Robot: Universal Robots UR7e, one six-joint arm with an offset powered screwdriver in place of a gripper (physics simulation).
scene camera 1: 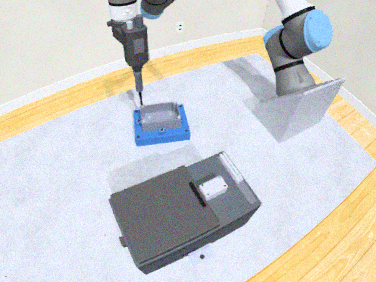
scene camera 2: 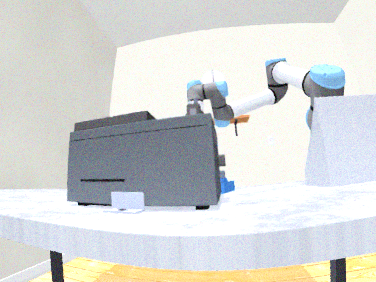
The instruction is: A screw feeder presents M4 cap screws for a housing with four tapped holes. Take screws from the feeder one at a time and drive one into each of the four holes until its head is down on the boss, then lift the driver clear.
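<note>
The grey open housing [scene camera 1: 161,123] sits on the blue fixture block [scene camera 1: 162,138] in scene camera 1; part of the blue fixture [scene camera 2: 228,186] also shows in scene camera 2. My screwdriver [scene camera 1: 141,104] points down with its thin bit at the housing's back left corner; I cannot tell whether it touches the boss. The bit's end is too small to show whether a screw is on it. In scene camera 2 the bit is hidden behind a large dark grey box [scene camera 1: 155,215] [scene camera 2: 145,167], which appears to be the feeder. A white block [scene camera 1: 214,187] with small dark spots lies on its lower deck.
A tilted grey panel [scene camera 1: 307,110] [scene camera 2: 345,142] stands on the right, in front of the arm's base. A small pale upright plate [scene camera 2: 127,200] stands before the dark box. An orange piece [scene camera 2: 240,119] shows beside the arm in scene camera 2.
</note>
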